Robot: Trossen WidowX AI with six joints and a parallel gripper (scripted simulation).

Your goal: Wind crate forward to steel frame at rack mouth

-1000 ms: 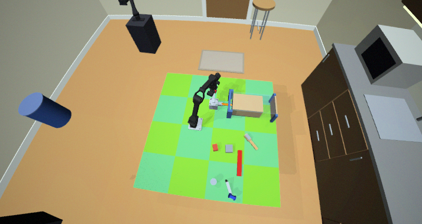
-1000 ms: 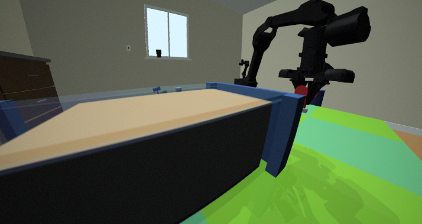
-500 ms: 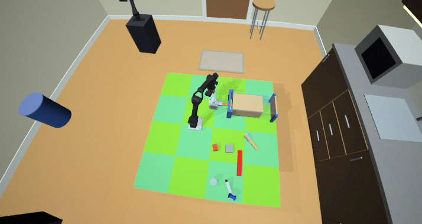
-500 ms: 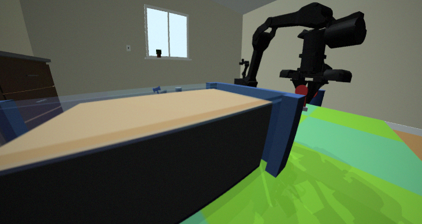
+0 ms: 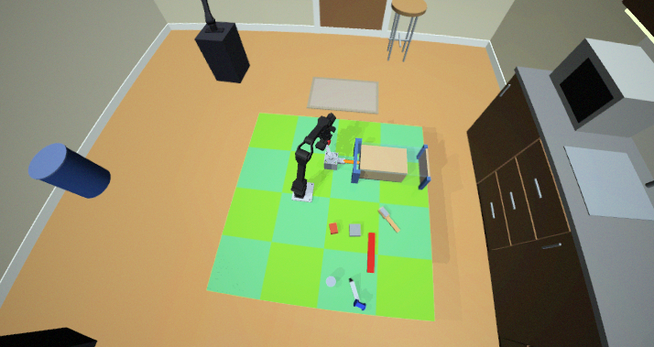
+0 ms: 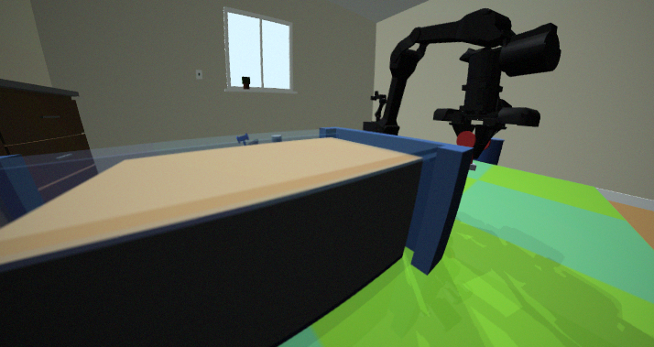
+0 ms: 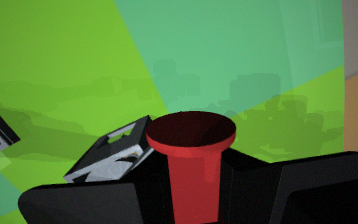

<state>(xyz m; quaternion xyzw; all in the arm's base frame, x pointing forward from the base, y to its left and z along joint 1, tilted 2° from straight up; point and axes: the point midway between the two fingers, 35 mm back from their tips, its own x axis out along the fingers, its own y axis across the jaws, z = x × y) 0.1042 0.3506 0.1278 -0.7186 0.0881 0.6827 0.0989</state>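
Right now my gripper tip is 3 cm to the left of the red-knobbed crank handle, 2 cm short of it and 1 cm above it. Also, from my gripper tip: blue steel frame: 21 cm ahead, 7 cm to the right, 1 cm below; grey winch: 10 cm to the right, 8 cm below, 4 cm ahead; red knob: 2 cm above.
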